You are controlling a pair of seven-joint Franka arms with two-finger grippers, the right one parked.
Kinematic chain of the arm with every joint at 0, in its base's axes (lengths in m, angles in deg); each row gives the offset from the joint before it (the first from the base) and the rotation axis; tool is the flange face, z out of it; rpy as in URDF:
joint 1: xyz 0 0 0.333 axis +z
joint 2: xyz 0 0 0 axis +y
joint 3: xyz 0 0 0.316 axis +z
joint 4: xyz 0.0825 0 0 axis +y
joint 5: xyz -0.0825 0 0.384 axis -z
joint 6: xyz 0 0 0 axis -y
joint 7: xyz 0.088 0 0 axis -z
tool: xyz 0 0 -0.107 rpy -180 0 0
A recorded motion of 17 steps. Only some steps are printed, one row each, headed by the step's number.
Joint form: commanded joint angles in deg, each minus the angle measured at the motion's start. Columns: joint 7, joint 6, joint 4, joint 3, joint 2, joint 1, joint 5.
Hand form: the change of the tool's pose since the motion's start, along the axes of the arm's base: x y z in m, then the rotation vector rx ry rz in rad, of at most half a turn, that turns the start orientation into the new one. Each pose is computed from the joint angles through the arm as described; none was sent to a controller.
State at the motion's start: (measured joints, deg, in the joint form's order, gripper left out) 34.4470 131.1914 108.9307 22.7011 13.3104 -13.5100 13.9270
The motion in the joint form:
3: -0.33 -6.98 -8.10 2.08 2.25 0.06 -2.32
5: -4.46 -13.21 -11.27 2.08 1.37 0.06 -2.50
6: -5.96 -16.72 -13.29 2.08 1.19 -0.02 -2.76
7: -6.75 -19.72 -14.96 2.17 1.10 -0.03 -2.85
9: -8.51 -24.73 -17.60 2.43 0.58 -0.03 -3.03
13: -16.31 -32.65 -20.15 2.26 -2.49 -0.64 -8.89
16: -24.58 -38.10 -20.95 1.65 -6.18 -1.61 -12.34
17: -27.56 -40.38 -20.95 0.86 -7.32 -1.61 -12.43
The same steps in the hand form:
3: 0.0181 0.0161 0.0340 0.0425 0.0223 -0.0030
5: 0.0163 0.0120 0.0589 0.0117 0.0623 0.0515
6: 0.0159 0.0087 0.0718 0.0033 0.0865 0.0655
7: 0.0148 0.0073 0.0819 -0.0036 0.1083 0.0725
9: 0.0104 0.0065 0.1016 -0.0162 0.1419 0.0942
13: -0.0097 0.0045 0.1412 0.0394 0.2035 0.1911
16: -0.0318 -0.0041 0.1752 0.0593 0.2308 0.3031
17: -0.0399 -0.0108 0.1823 0.0487 0.2535 0.3403

